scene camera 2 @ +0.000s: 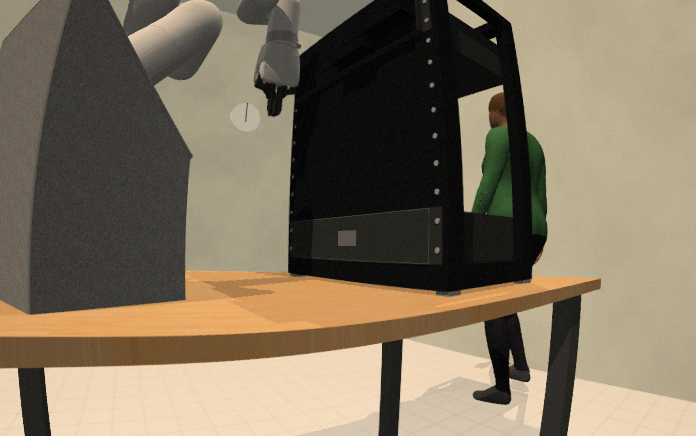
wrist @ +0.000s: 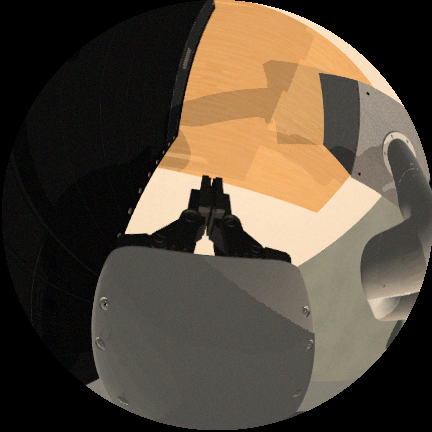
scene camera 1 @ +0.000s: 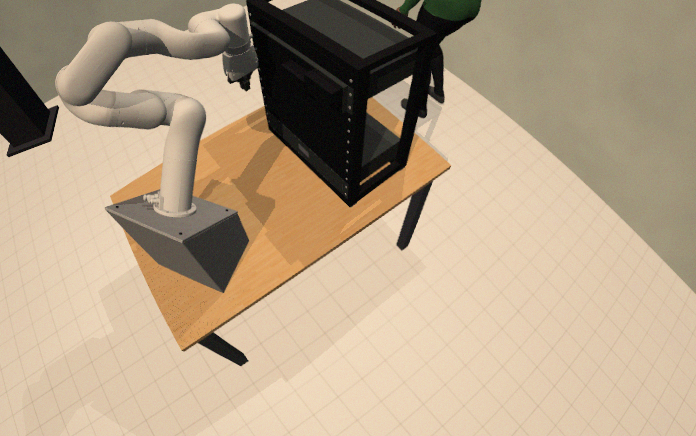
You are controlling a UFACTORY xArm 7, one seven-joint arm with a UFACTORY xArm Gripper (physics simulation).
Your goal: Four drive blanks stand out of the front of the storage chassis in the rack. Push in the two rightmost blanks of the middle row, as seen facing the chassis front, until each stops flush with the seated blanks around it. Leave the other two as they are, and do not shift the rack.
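Frame: origin at the arm's base, x ahead, y left, z up, level; centimetres.
Seen in the pictures: gripper, fingertip midpoint: (scene camera 2: pixel 273 115) (wrist: pixel 208 189) (scene camera 1: pixel 245 88); arm's base at its link origin: (scene camera 2: pixel 91 94) (wrist: pixel 399 155) (scene camera 1: pixel 174 209).
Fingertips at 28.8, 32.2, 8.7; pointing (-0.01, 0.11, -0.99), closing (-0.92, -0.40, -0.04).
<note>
Pixels of each thing's middle, then the offset from my fingertips to it, as dx, dy, dz. "spot": a spot on its surface instead. Level surfaces: height alone.
- dark bar-like shape at a spot on its surface: (scene camera 1: pixel 313 79) spot: +16.2, -24.4, +16.9
- grey panel at the middle of its body: (scene camera 2: pixel 349 238) (wrist: pixel 183 58) (scene camera 1: pixel 304 149) +15.6, -9.0, -27.3
- wooden table at its surface level: dz -36.5
The black rack (scene camera 1: pixel 357 133) (scene camera 2: pixel 450 179) stands upright on the table. The storage chassis front (scene camera 1: pixel 303 102) (scene camera 2: pixel 359 138) (wrist: pixel 90 100) is very dark. I cannot make out separate drive blanks, their rows or how far any stands out. A dark bar-like shape (scene camera 1: pixel 313 79) juts from the upper front in scene camera 1. My gripper (scene camera 1: pixel 246 88) (scene camera 2: pixel 274 114) (wrist: pixel 208 189) is shut and empty, pointing down. It is high at the rack's left front edge, as seen facing the front. In the wrist view the rack front fills the left side; whether the gripper touches it is unclear.
A grey panel (scene camera 2: pixel 385 236) with a pale label is low in the rack. The wooden table (scene camera 1: pixel 287 205) (scene camera 2: pixel 328 308) (wrist: pixel 240 50) carries the arm's grey pedestal (scene camera 1: pixel 215 256) (scene camera 2: pixel 113 205) (wrist: pixel 340 110). A person in green (scene camera 1: pixel 452 12) (scene camera 2: pixel 498 169) stands behind the rack.
</note>
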